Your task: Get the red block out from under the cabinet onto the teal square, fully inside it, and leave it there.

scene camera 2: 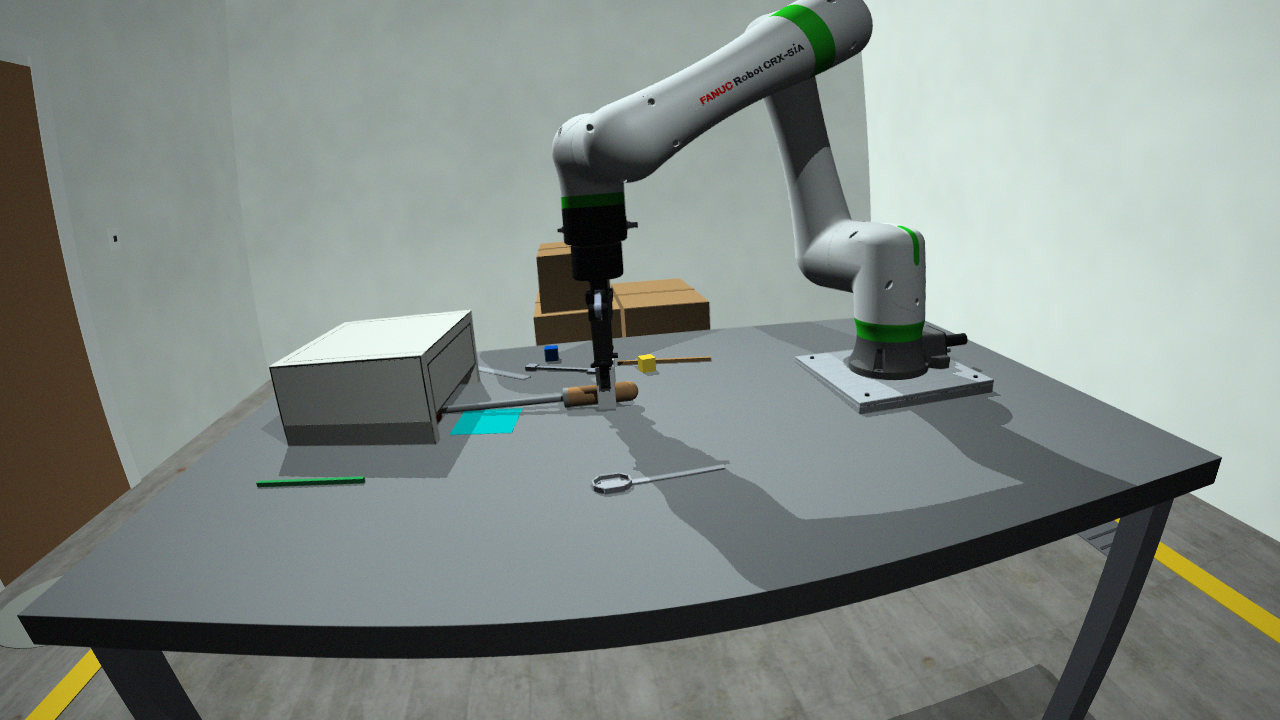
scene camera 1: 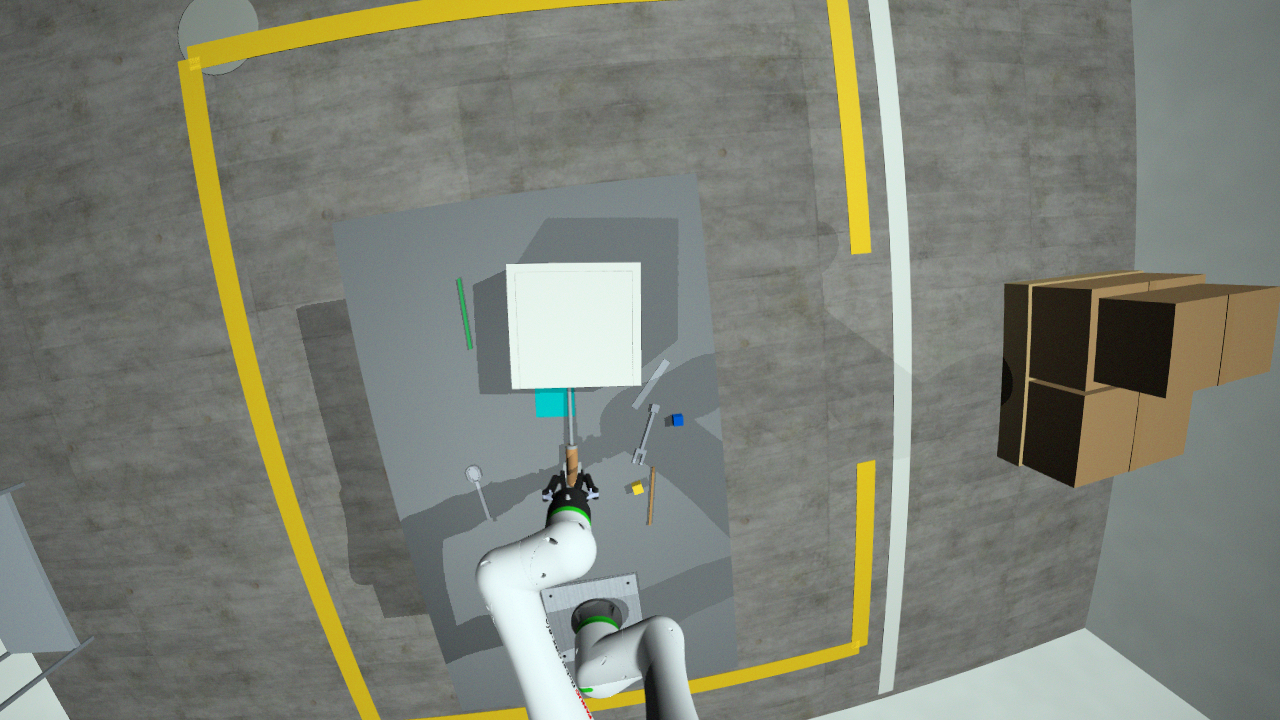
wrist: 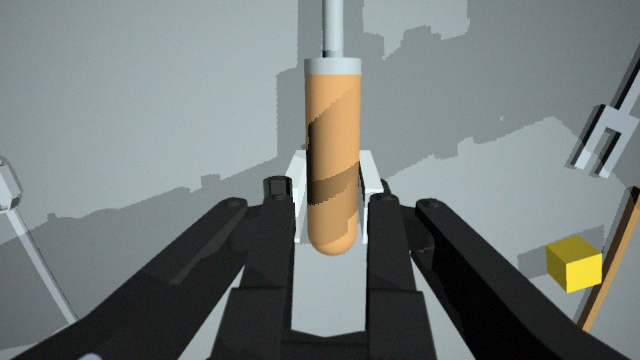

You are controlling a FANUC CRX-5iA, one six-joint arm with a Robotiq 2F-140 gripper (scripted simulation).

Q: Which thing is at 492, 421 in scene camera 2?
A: A teal square.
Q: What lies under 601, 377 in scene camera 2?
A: My gripper.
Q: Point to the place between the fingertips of my gripper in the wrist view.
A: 332, 170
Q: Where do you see a teal square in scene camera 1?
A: At 552, 402
